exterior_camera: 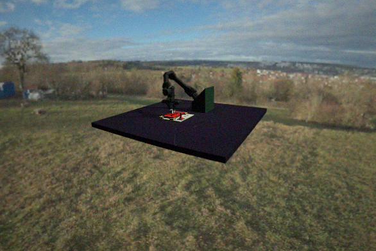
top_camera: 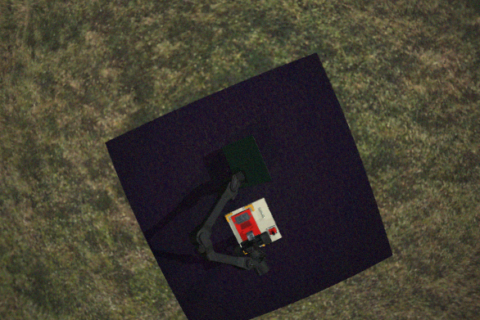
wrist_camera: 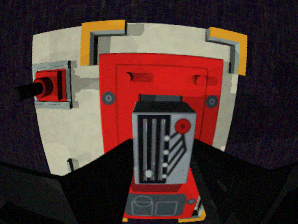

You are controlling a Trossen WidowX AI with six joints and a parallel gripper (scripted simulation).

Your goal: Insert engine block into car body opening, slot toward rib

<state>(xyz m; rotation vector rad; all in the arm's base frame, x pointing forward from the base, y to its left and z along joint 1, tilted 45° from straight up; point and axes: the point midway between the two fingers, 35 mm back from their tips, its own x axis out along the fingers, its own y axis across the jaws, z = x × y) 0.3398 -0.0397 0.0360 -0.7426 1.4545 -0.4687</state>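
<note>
Now: gripper tip 1 cm above the grey engine block.
</note>
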